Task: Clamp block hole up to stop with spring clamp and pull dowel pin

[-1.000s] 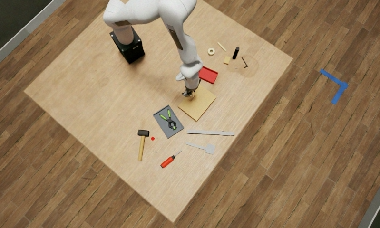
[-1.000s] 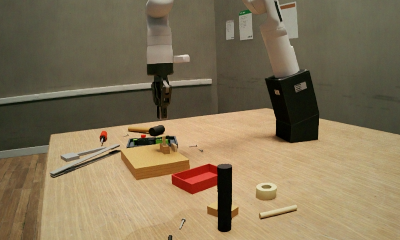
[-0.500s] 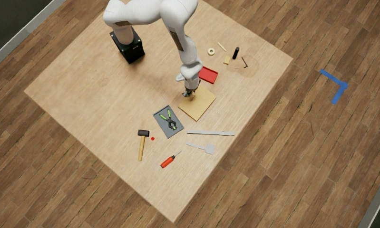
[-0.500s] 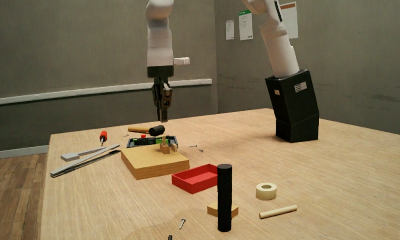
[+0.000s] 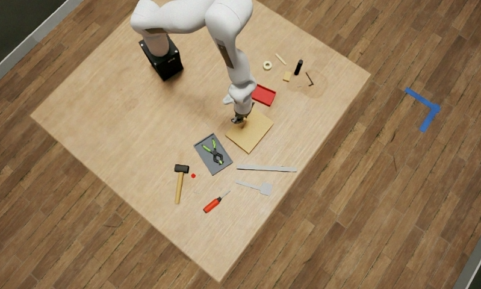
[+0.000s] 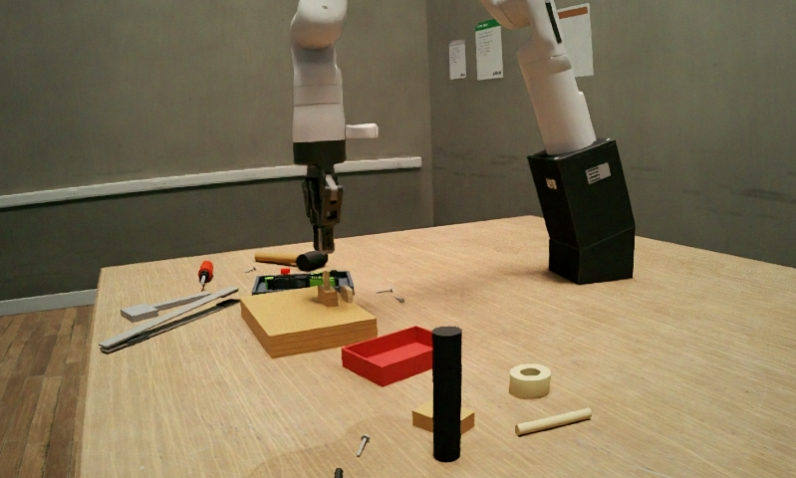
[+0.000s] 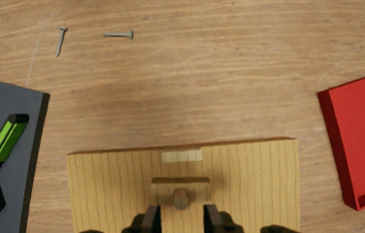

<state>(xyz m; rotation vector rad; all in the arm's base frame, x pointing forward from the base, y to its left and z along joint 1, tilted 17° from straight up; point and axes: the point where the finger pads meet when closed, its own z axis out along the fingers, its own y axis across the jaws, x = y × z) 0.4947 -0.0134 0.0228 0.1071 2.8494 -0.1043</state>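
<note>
Now: the dowel pin 7 cm below my hand. Round my hand: wooden block (9 cm below); then tan bench board (10 cm below, 4 cm ahead); then red tray (19 cm to the left, 12 cm below, 2 cm behind).
</note>
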